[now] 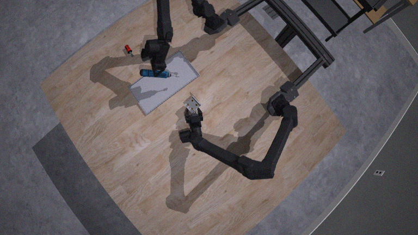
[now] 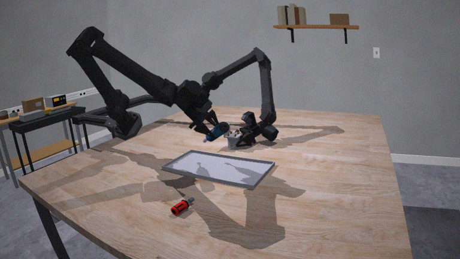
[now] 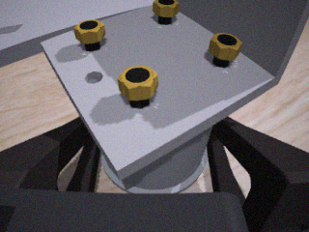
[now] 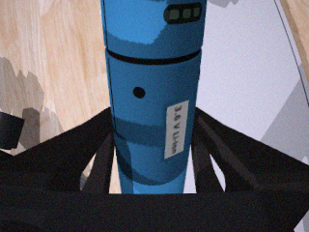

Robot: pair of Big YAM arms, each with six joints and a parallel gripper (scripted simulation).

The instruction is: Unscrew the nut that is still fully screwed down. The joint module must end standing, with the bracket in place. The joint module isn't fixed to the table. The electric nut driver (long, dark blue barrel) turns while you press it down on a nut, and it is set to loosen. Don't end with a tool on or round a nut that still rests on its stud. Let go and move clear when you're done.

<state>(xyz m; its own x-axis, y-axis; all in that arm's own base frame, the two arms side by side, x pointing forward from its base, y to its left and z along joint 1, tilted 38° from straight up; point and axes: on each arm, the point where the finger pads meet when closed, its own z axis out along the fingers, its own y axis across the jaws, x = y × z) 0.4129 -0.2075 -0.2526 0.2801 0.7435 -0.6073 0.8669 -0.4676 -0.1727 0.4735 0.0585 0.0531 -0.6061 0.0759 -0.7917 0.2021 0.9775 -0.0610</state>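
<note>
Right now the joint module is 10 mm above my left hand. The rest, counted from my left hand: driver tip: 200 mm to the right, 80 mm above, 20 mm behind; then grey bracket plate: 50 mm above; then nut: 50 mm above, 20 mm to the left, 10 mm ahead.
</note>
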